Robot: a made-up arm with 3 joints. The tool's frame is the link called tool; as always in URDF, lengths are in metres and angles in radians.
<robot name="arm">
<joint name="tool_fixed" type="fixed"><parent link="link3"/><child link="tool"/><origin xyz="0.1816 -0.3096 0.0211" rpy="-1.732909 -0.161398 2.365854"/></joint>
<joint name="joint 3" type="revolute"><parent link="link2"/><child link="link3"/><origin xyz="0.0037 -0.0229 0.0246" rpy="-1.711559 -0.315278 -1.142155"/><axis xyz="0 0 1"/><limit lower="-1.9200" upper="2.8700"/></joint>
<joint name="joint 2" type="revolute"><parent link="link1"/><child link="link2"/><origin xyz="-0.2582 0.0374 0.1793" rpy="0.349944 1.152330 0.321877"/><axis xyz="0 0 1"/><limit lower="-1.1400" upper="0.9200"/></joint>
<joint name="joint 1" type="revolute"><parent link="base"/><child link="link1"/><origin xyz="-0.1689 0.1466 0.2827" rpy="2.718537 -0.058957 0.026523"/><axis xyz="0 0 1"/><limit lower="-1.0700" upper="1.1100"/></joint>
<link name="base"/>
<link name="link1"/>
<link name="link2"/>
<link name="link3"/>
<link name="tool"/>
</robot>
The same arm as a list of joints. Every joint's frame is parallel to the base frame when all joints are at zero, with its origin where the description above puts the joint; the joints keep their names.
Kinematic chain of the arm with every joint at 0, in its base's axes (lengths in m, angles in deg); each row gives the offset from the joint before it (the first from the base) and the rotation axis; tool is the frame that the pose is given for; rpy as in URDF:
joint 1: xyz -0.1689 0.1466 0.2827 axis 0.064597 -0.40898 -0.910254
joint 2: xyz -0.2461 -0.1143 -0.1631 axis 0.945443 -0.082704 -0.315114
joint 3: xyz 0.0243 0.0209 -0.0108 axis 0.1764 -0.1012 0.979102
tool: xyz 0.3554 0.0387 -0.0385 rpy -108.78 -16.47 -156.68
Joint limits (deg, base to tool): -61.31..63.6 -65.32..52.71 -110.01..164.44

